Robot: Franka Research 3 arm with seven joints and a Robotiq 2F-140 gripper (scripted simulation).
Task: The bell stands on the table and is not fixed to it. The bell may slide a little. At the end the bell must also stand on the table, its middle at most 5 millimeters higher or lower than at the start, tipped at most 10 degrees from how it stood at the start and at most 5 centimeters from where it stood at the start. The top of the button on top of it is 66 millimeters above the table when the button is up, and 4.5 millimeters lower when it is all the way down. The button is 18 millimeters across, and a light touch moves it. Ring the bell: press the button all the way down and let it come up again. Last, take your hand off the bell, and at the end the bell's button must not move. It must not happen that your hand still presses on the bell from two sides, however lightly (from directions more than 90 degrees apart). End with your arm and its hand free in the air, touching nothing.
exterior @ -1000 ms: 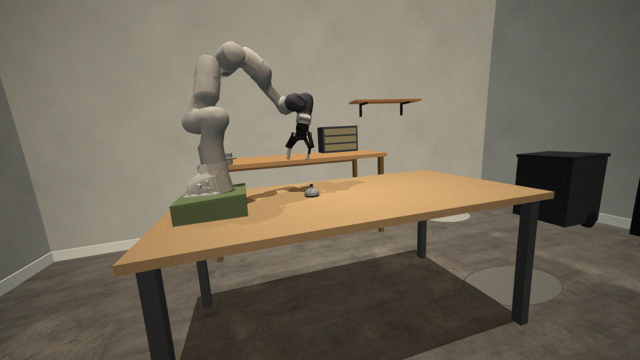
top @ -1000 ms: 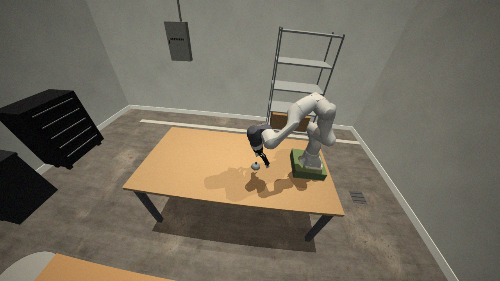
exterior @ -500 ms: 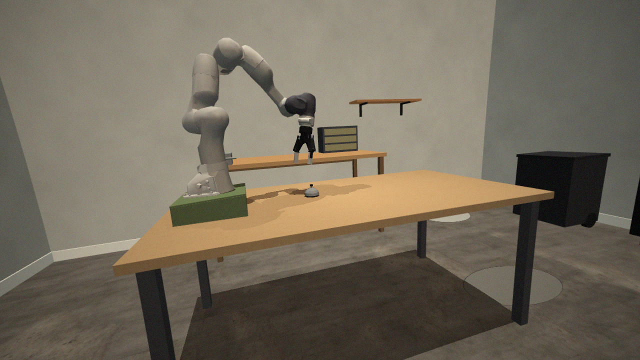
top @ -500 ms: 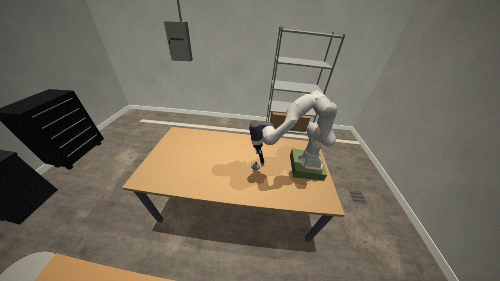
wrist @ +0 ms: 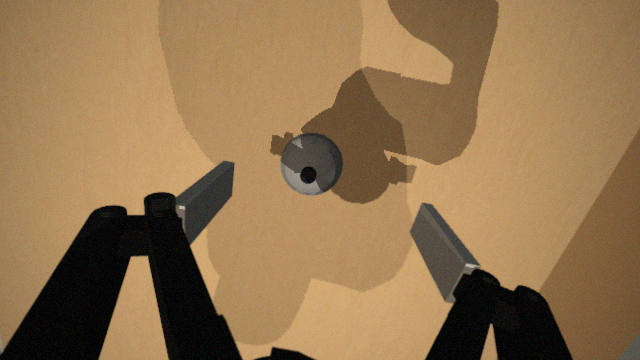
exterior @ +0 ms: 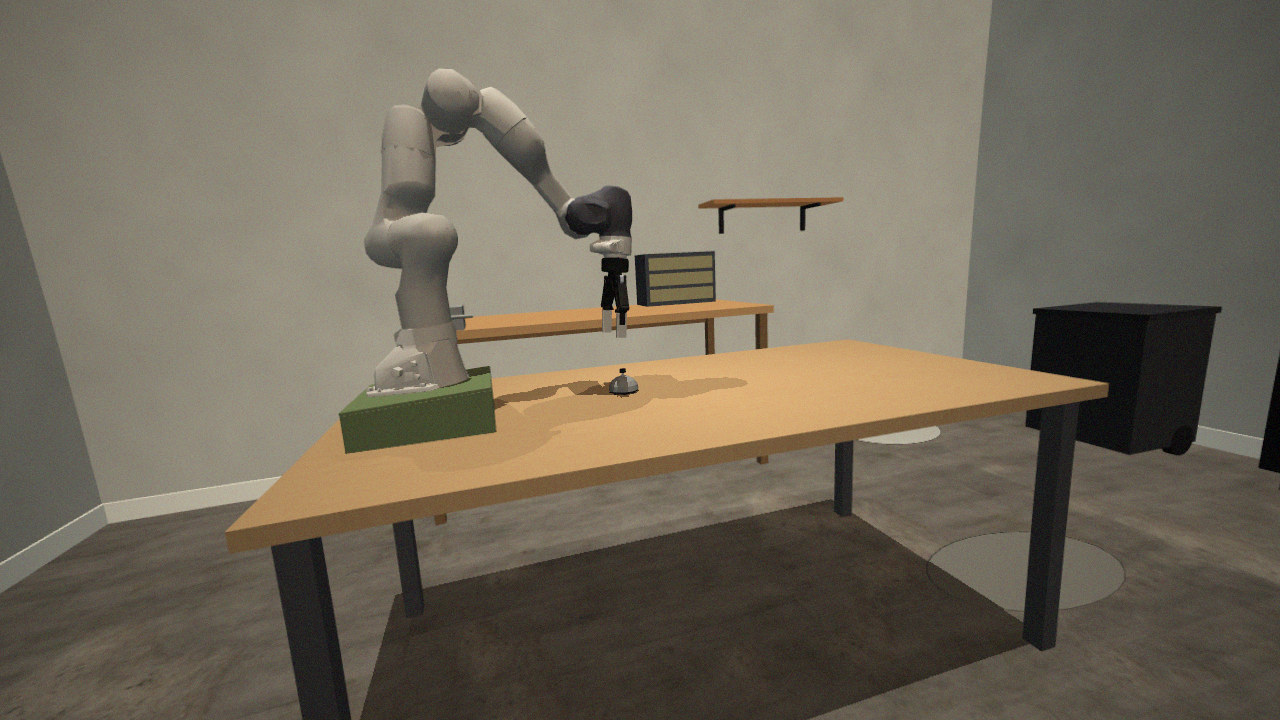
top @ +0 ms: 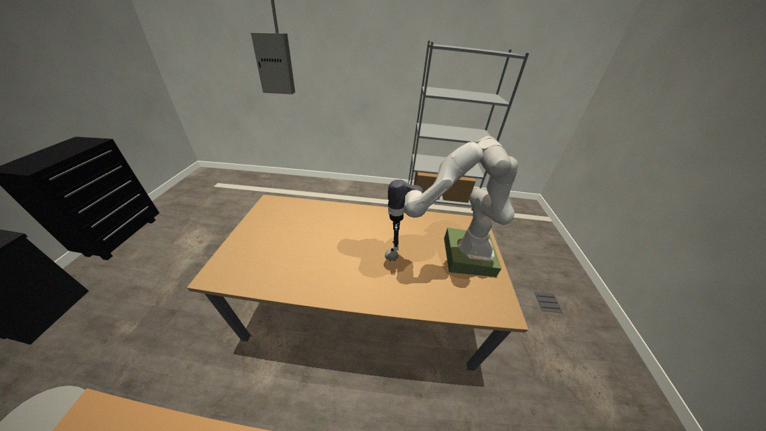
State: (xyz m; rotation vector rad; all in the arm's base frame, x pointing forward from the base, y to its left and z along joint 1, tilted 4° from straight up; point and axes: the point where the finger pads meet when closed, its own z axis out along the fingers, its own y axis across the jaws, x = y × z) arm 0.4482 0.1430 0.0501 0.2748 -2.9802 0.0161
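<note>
My gripper is now 20 mm short of the black button, 20 mm to the left of it and 120 mm above it. From my hand the other things lie so: grey dome bell (20 mm ahead, 20 mm to the right, 130 mm below).
</note>
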